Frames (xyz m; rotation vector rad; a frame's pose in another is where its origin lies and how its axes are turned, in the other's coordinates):
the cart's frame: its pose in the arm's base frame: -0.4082 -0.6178 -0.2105 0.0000 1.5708 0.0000
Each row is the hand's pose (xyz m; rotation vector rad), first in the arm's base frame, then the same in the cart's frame.
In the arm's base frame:
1: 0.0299 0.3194 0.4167 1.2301 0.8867 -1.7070
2: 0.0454 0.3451 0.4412 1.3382 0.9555 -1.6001
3: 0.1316 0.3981 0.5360 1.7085 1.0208 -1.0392
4: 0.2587 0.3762 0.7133 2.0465 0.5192 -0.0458
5: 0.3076 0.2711 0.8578 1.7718 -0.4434 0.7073
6: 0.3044 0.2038 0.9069 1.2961 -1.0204 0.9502
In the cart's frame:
1: -0.6272 0.9372 0.4381 1.9628 -0.1057 -0.3187
2: -0.6517 0.9629 0.4536 1.9465 -0.0524 -0.1735
3: -0.7465 1.0159 0.5398 1.8108 -0.0387 0.4411
4: -0.9238 0.9940 0.6669 1.4749 -0.4763 1.4103
5: -1.0683 0.8889 0.7158 0.8635 -1.4269 2.0110
6: -1.1174 0.8216 0.7126 0.3091 -2.1234 2.0071

